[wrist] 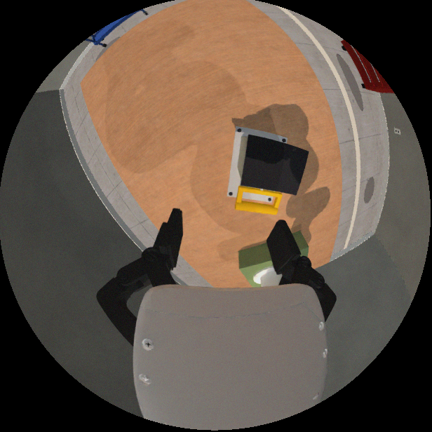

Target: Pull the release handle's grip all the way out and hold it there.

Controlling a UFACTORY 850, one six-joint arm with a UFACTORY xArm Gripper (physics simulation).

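The release handle's yellow grip (256, 207) is a rectangular loop at the near side of a dark box (275, 165) on a light grey base plate (233, 170) with dark bolts. The grip lies close against the box's near edge; part of the plate and a bolt show through its opening. My gripper (229, 226) is open and empty. Its right finger shows just below and to the right of the yellow grip, its left finger well to the left. Neither finger is around the grip in this view. The height between fingers and grip is hard to tell.
A green block (250, 257) with a white round part (267, 276) stands partly behind the right finger. The wooden table top (165, 115) carries the base plate. A blue cart (116, 27) is at the upper left and a red object (367, 72) at the upper right, both off the table.
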